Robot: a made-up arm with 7 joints. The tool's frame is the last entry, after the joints. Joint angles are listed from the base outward. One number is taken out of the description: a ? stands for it. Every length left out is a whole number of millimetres.
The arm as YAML. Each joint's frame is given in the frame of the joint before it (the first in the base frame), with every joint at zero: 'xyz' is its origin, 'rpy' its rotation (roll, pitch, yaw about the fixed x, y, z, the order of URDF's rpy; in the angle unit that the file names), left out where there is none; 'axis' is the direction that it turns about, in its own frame. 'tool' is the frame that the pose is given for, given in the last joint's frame.
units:
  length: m
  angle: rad
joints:
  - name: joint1
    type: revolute
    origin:
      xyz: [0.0, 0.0, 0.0]
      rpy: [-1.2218, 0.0, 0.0]
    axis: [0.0, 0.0, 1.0]
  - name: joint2
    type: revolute
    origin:
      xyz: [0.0, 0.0, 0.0]
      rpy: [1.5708, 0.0, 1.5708]
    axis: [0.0, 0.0, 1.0]
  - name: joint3
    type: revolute
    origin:
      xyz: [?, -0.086, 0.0]
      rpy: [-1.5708, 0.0, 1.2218]
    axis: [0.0, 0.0, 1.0]
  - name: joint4
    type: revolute
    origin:
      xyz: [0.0, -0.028, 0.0]
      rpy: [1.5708, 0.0, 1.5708]
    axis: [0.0, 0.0, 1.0]
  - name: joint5
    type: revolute
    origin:
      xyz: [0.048, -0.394, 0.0]
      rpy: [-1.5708, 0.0, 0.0]
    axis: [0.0, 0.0, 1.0]
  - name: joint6
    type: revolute
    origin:
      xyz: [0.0, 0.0, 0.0]
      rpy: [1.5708, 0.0, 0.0]
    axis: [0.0, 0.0, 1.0]
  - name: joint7
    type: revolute
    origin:
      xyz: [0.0, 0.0, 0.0]
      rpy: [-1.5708, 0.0, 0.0]
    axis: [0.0, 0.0, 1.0]
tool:
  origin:
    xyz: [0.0, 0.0, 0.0]
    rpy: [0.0, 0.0, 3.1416]
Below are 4 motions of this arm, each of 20 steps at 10 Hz.
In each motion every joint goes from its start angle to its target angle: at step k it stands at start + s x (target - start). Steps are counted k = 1, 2, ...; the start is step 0. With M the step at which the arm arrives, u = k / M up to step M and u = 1 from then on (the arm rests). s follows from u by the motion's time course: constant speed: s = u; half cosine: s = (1 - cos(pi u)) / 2; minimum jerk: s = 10 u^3 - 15 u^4 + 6 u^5.
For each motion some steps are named. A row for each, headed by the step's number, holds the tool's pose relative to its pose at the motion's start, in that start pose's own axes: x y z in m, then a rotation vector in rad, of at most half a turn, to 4 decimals.
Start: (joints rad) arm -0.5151 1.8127 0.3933 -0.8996 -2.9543 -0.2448 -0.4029
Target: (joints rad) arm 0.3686 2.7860 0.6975 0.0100 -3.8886 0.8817 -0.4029
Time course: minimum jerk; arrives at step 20
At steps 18, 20:
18: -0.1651 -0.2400 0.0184 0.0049 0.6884 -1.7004
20: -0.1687 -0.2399 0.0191 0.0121 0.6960 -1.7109

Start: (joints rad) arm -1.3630 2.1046 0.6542 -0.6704 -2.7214 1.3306 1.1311
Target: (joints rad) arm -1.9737 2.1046 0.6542 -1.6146 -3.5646 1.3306 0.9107
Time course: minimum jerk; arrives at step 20
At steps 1, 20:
1: -0.0001 0.0000 -0.0004 0.0012 0.0001 -0.0004
20: -0.2209 0.1627 -0.2730 0.9453 0.0830 -0.9244

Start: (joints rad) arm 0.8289 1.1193 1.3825 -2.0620 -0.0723 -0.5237 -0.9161
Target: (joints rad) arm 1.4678 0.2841 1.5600 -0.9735 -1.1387 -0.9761 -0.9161
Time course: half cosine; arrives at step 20
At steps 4, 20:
4: -0.0155 -0.0354 0.0635 -0.1800 -0.0017 -0.0718
20: -0.0851 0.3564 0.6413 -2.1109 -0.4872 -0.0930

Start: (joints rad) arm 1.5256 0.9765 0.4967 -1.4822 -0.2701 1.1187 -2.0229
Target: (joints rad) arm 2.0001 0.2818 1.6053 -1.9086 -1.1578 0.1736 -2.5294
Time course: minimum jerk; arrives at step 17
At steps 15, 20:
15: -0.0191 -0.4600 0.0442 -0.6396 0.6124 -0.9833
20: -0.0198 -0.4666 0.0487 -0.6529 0.6101 -1.0109

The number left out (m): 0.236
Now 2 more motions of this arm.
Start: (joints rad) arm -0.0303 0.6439 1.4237 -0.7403 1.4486 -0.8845 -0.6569
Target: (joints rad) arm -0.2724 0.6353 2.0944 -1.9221 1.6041 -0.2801 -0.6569
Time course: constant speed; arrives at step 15
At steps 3, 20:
3: 0.0728 -0.0567 -0.0276 -0.0358 -0.0109 0.2779
20: 0.4336 0.0127 -0.0612 -0.3067 -0.5053 1.0105

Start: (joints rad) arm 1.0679 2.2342 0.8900 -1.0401 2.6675 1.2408 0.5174
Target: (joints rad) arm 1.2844 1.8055 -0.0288 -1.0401 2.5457 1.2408 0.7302
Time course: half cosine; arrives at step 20
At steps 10, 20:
10: 0.0242 0.2873 -0.0117 0.3997 -0.0421 0.5785
20: -0.0944 0.5548 0.0300 0.8139 -0.0099 1.1418

